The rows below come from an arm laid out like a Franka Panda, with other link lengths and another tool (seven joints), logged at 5 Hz.
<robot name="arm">
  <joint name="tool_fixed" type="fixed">
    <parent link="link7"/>
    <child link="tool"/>
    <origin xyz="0.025 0.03 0.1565" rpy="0.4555 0 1.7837"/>
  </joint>
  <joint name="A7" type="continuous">
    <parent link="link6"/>
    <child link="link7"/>
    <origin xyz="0.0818 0 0" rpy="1.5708 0 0"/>
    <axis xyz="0 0 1"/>
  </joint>
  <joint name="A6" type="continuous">
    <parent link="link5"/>
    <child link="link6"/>
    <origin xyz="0 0 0" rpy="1.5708 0 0"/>
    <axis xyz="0 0 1"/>
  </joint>
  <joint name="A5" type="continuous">
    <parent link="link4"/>
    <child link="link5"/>
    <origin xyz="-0.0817 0.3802 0" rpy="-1.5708 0 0"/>
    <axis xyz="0 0 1"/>
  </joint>
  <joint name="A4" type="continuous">
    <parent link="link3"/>
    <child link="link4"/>
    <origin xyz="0.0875 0 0" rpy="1.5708 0 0"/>
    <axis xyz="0 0 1"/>
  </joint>
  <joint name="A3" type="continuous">
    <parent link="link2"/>
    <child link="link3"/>
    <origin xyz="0 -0.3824 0" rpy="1.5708 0 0"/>
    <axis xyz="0 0 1"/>
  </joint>
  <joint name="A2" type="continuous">
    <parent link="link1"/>
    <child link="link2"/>
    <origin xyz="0 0 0" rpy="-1.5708 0 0"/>
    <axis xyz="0 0 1"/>
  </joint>
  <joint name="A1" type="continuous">
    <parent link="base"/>
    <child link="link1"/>
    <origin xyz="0 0 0.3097"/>
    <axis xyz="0 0 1"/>
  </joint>
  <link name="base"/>
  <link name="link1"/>
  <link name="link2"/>
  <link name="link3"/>
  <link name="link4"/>
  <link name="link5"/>
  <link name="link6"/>
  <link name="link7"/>
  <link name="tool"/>
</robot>
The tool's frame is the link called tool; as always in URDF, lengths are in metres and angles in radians. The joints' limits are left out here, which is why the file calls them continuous.
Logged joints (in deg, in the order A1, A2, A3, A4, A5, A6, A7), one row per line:
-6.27 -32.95 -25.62 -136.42 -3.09 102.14 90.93
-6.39 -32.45 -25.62 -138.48 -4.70 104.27 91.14
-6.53 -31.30 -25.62 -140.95 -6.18 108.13 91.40
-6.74 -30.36 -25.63 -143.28 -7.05 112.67 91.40
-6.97 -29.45 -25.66 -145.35 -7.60 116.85 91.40
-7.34 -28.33 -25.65 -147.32 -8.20 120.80 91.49
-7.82 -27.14 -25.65 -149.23 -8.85 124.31 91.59
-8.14 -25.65 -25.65 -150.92 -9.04 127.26 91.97
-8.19 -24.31 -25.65 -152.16 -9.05 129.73 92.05
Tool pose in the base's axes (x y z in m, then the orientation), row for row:
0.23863 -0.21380 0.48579 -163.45 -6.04 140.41
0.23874 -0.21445 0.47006 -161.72 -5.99 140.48
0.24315 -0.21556 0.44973 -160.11 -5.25 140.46
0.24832 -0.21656 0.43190 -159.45 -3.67 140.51
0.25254 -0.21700 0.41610 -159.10 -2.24 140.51
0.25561 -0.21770 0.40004 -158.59 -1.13 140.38
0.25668 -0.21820 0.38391 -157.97 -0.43 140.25
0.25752 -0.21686 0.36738 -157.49 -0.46 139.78
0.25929 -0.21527 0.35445 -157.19 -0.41 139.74
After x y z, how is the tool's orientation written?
As angles about the fixed x, y, z axes (roll, pitch, yaw), in degrees.
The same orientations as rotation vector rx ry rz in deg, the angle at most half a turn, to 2 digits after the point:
-55.55 -158.13 19.94
-55.06 -157.43 22.30
-55.08 -157.21 24.90
-55.69 -158.03 26.78
-56.37 -158.86 28.15
-57.04 -159.27 29.52
-57.47 -159.33 30.79
-57.98 -158.74 31.35
-58.00 -158.58 31.77

